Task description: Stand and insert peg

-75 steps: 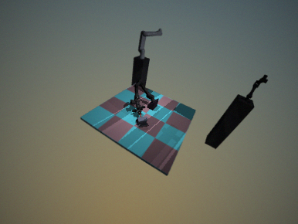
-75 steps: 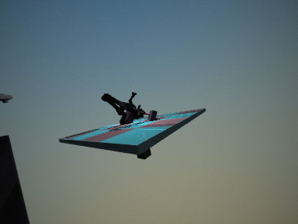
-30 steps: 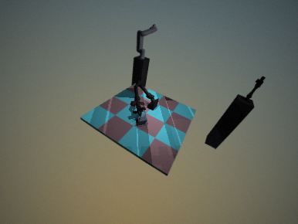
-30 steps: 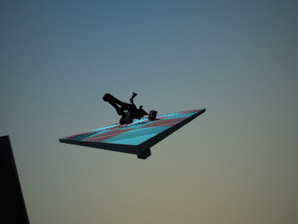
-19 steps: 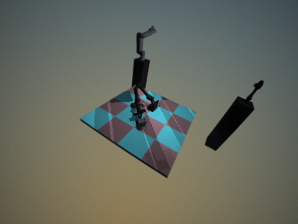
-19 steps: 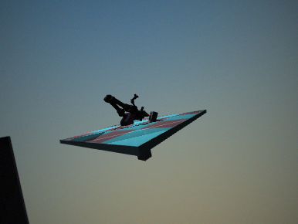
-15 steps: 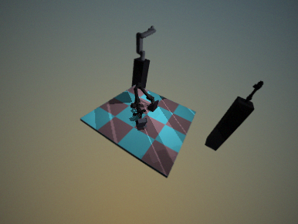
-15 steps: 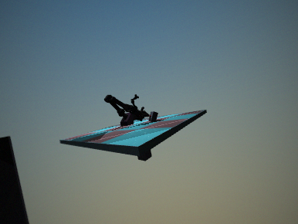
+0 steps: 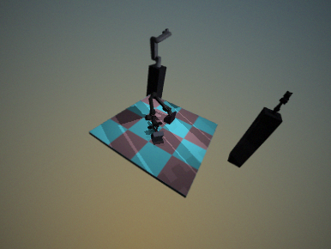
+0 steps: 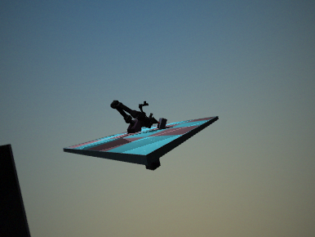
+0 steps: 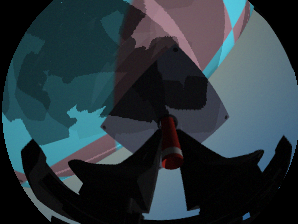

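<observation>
Now: gripper tip 10 mm to the left of the red peg, 10 mm below it and 10 mm past it. The rest, counted from my gripper tip: sloped panel: 30 mm to the left, 20 mm below, 20 mm ahead.
</observation>
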